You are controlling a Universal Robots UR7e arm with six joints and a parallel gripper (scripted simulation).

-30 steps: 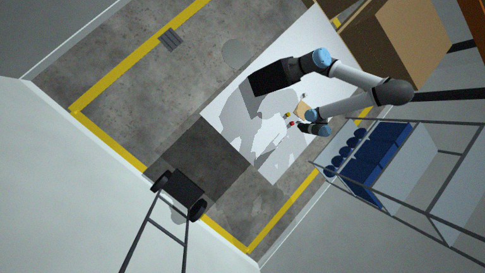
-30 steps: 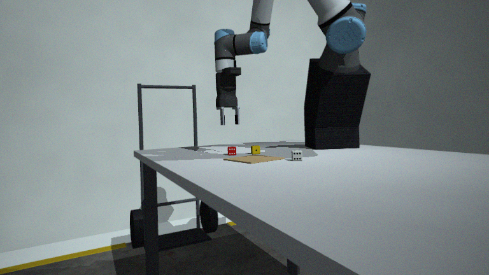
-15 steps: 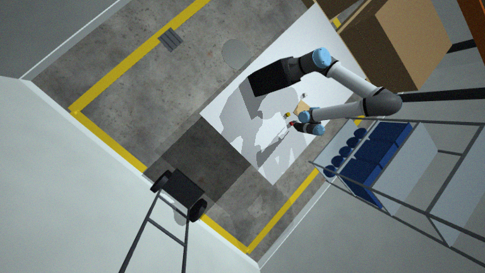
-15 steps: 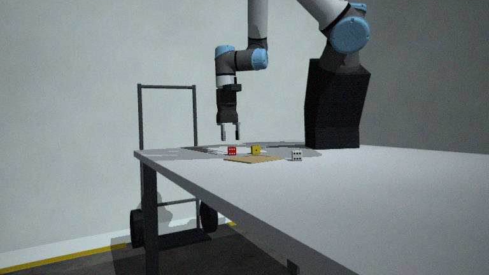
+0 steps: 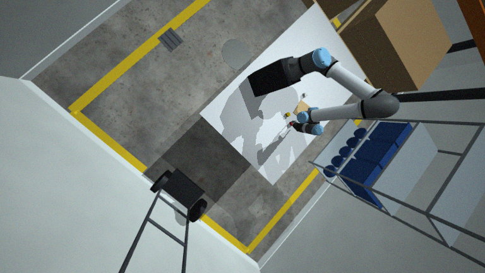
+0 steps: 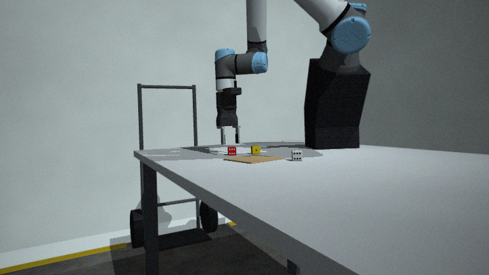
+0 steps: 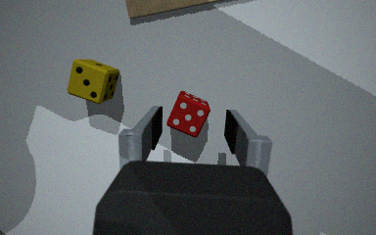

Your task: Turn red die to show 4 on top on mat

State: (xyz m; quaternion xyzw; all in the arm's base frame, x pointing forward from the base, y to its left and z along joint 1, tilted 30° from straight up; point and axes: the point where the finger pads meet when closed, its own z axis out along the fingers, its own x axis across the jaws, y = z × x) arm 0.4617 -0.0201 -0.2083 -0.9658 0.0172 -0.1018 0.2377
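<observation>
Now: the red die 4 cm below my hand. Round my hand: yellow die (9 cm behind, 2 cm to the left, 4 cm below); then white die (10 cm behind, 27 cm to the left, 4 cm below); then tan mat (1 cm behind, 16 cm to the left, 6 cm below).
</observation>
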